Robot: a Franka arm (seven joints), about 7 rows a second.
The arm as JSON. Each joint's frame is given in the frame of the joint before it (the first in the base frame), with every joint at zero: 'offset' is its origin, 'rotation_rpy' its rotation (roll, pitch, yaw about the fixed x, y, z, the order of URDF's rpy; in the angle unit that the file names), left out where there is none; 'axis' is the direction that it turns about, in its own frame. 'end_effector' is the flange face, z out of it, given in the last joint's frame.
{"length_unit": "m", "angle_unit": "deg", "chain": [
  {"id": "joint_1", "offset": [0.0, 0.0, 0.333], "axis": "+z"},
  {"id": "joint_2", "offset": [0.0, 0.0, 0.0], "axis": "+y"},
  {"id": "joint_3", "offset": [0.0, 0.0, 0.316], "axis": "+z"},
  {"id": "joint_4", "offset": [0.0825, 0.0, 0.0], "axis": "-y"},
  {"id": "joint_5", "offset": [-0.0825, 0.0, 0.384], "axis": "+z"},
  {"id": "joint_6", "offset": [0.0, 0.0, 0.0], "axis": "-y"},
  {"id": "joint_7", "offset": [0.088, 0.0, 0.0], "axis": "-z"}
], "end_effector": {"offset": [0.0, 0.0, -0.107], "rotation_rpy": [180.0, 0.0, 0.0]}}
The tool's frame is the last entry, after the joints.
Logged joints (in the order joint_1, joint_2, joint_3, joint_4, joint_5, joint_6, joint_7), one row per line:
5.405 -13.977 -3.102 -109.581 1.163 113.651 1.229
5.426 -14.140 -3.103 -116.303 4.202 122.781 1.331
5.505 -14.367 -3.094 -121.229 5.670 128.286 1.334
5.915 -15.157 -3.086 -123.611 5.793 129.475 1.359
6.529 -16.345 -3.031 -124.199 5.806 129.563 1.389
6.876 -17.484 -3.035 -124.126 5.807 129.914 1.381
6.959 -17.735 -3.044 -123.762 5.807 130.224 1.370
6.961 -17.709 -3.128 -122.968 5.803 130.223 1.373
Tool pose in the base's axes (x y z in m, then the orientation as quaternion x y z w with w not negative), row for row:
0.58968 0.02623 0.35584 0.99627 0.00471 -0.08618 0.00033
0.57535 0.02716 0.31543 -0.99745 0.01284 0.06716 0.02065
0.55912 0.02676 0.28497 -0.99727 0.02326 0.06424 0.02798
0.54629 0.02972 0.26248 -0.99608 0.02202 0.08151 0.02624
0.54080 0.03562 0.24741 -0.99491 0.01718 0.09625 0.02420
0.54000 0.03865 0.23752 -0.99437 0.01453 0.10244 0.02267
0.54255 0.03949 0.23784 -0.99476 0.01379 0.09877 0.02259
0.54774 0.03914 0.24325 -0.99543 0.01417 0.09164 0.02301
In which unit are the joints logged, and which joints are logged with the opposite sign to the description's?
The joints are logged in degrees. Opposite sign: joint_2.
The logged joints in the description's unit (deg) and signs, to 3 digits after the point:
5.405 13.977 -3.102 -109.581 1.163 113.651 1.229
5.426 14.140 -3.103 -116.303 4.202 122.781 1.331
5.505 14.367 -3.094 -121.229 5.670 128.286 1.334
5.915 15.157 -3.086 -123.611 5.793 129.475 1.359
6.529 16.345 -3.031 -124.199 5.806 129.563 1.389
6.876 17.484 -3.035 -124.126 5.807 129.914 1.381
6.959 17.735 -3.044 -123.762 5.807 130.224 1.370
6.961 17.709 -3.128 -122.968 5.803 130.223 1.373

